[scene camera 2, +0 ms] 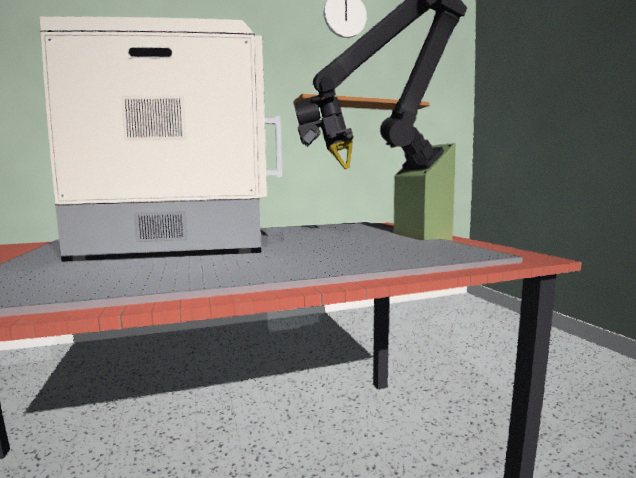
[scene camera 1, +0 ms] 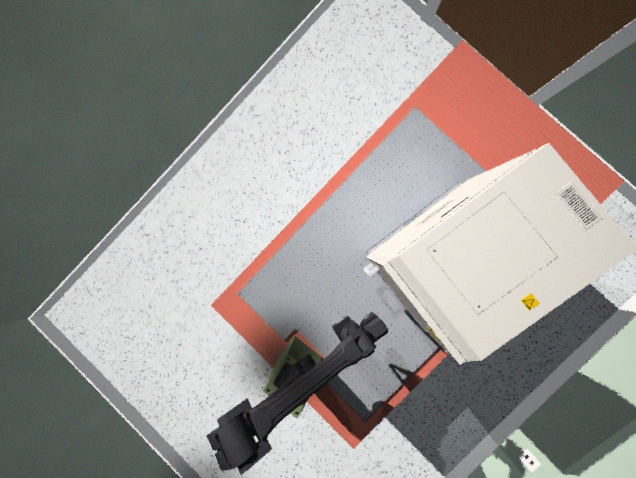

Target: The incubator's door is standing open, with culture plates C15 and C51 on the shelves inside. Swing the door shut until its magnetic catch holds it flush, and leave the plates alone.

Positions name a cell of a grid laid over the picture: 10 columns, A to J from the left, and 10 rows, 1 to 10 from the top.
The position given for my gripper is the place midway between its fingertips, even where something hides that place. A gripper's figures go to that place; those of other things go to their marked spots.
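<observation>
An incubator (scene camera 2: C3) stands 96 cm from the lens, while for my gripper (scene camera 2: F4) the distance is 110 cm from the lens.
</observation>
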